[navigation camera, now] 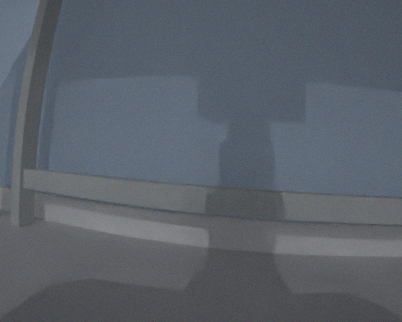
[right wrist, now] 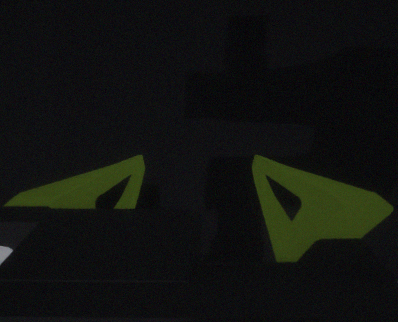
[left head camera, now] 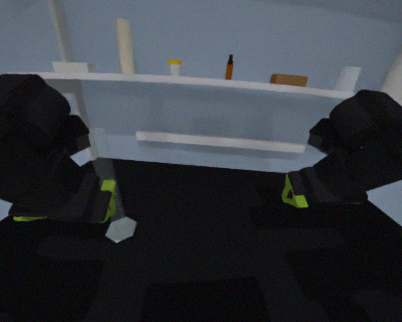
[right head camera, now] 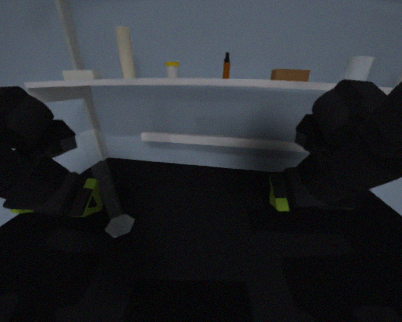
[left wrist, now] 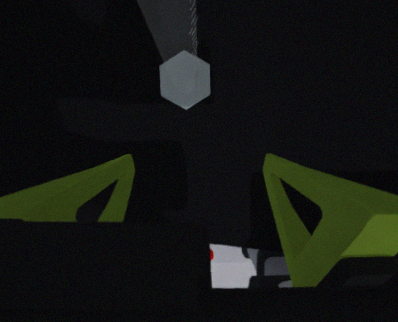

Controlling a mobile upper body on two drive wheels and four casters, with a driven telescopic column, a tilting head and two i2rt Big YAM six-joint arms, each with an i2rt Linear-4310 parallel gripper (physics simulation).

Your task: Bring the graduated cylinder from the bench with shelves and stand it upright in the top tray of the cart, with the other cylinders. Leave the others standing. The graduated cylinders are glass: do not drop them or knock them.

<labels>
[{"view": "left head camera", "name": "my right gripper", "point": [301, 197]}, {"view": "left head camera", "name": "graduated cylinder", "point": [121, 227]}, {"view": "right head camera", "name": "graduated cylinder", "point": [120, 223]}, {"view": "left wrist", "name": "my left gripper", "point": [198, 161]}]
</labels>
